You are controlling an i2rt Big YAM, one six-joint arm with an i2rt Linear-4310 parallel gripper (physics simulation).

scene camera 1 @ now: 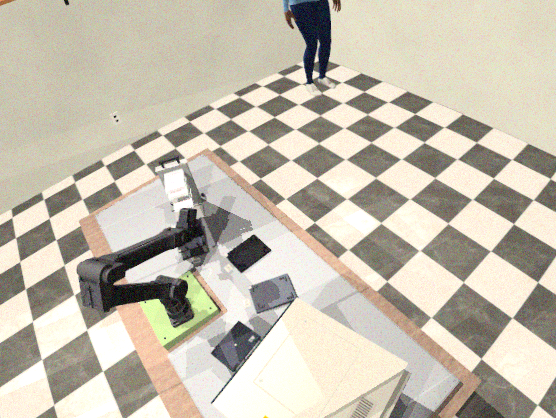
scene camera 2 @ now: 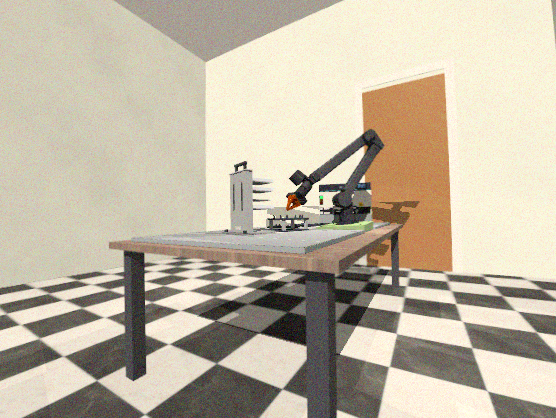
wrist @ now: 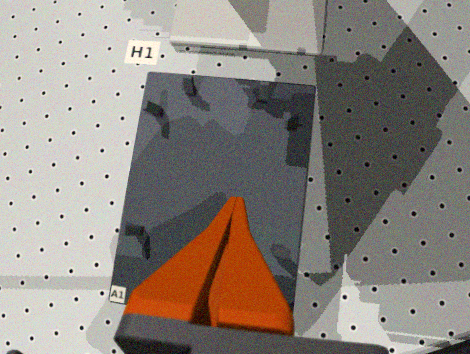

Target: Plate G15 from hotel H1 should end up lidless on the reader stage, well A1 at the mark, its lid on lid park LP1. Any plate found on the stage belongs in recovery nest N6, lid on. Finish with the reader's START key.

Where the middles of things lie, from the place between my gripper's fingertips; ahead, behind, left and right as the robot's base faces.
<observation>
The H1 label [wrist: 141,52] is 80 mm behind my hand, 160 mm to the left of it and 100 mm below it. Round my hand: reader stage [scene camera 1: 226,352] (40 mm behind, 600 mm to the right); then nest N6 [scene camera 1: 277,291] (160 mm ahead, 410 mm to the right, 90 mm below).
</observation>
